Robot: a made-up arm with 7 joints. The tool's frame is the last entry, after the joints.
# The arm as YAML. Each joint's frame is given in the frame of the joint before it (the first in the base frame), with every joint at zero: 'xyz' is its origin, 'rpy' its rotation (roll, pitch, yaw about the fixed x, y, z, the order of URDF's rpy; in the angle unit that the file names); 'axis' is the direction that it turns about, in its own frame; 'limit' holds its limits. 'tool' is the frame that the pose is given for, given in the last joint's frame.
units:
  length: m
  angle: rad
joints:
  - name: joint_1
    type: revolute
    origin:
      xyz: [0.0, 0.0, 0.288]
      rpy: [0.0, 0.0, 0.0]
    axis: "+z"
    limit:
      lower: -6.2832
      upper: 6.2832
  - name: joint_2
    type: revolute
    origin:
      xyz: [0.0, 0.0, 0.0]
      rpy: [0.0, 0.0, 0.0]
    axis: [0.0, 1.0, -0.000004]
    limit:
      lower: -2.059
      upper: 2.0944
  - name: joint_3
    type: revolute
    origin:
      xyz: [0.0, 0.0, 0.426]
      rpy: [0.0, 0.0, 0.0]
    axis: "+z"
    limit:
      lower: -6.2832
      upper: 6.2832
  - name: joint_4
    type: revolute
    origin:
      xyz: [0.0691, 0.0, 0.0]
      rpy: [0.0, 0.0, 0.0]
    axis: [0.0, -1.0, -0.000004]
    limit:
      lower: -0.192
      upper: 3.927
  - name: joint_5
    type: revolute
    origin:
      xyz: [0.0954, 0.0, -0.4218]
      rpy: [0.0, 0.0, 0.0]
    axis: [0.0, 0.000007, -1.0]
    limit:
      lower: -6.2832
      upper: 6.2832
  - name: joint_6
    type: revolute
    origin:
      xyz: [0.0, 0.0, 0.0]
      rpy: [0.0, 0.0, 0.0]
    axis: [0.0, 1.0, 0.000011]
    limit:
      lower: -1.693
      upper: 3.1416
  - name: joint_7
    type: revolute
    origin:
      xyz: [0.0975, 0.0, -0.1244]
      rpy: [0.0, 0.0, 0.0]
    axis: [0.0, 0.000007, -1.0]
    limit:
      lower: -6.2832
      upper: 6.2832
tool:
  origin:
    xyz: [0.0, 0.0, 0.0]
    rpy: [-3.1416, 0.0, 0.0]
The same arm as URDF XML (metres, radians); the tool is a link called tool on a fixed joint. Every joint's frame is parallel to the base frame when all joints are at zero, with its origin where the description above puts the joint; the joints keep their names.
<robot name="arm">
  <joint name="joint_1" type="revolute">
    <parent link="base_link"/>
    <child link="link1"/>
    <origin xyz="0 0 0.288" rpy="0 0 0"/>
    <axis xyz="0 0 1"/>
    <limit lower="-6.2832" upper="6.2832"/>
  </joint>
  <joint name="joint_2" type="revolute">
    <parent link="link1"/>
    <child link="link2"/>
    <origin xyz="0 0 0" rpy="0 0 0"/>
    <axis xyz="0 1 0"/>
    <limit lower="-2.059" upper="2.0944"/>
  </joint>
  <joint name="joint_3" type="revolute">
    <parent link="link2"/>
    <child link="link3"/>
    <origin xyz="0 0 0.426" rpy="0 0 0"/>
    <axis xyz="0 0 1"/>
    <limit lower="-6.2832" upper="6.2832"/>
  </joint>
  <joint name="joint_4" type="revolute">
    <parent link="link3"/>
    <child link="link4"/>
    <origin xyz="0.0691 0 0" rpy="0 0 0"/>
    <axis xyz="0 -1 0"/>
    <limit lower="-0.192" upper="3.927"/>
  </joint>
  <joint name="joint_5" type="revolute">
    <parent link="link4"/>
    <child link="link5"/>
    <origin xyz="0.0954 0 -0.4218" rpy="0 0 0"/>
    <axis xyz="0 0 -1"/>
    <limit lower="-6.2832" upper="6.2832"/>
  </joint>
  <joint name="joint_6" type="revolute">
    <parent link="link5"/>
    <child link="link6"/>
    <origin xyz="0 0 0" rpy="0 0 0"/>
    <axis xyz="0 1 0"/>
    <limit lower="-1.693" upper="3.1416"/>
  </joint>
  <joint name="joint_7" type="revolute">
    <parent link="link6"/>
    <child link="link7"/>
    <origin xyz="0.0975 0 -0.1244" rpy="0 0 0"/>
    <axis xyz="0 0 -1"/>
    <limit lower="-6.2832" upper="6.2832"/>
  </joint>
  <joint name="tool_fixed" type="fixed">
    <parent link="link7"/>
    <child link="tool"/>
    <origin xyz="0 0 0" rpy="3.1416 0 0"/>
  </joint>
  <link name="base_link"/>
  <link name="link1"/>
  <link name="link2"/>
  <link name="link3"/>
  <link name="link4"/>
  <link name="link5"/>
  <link name="link6"/>
  <link name="link7"/>
  <link name="tool"/>
</robot>

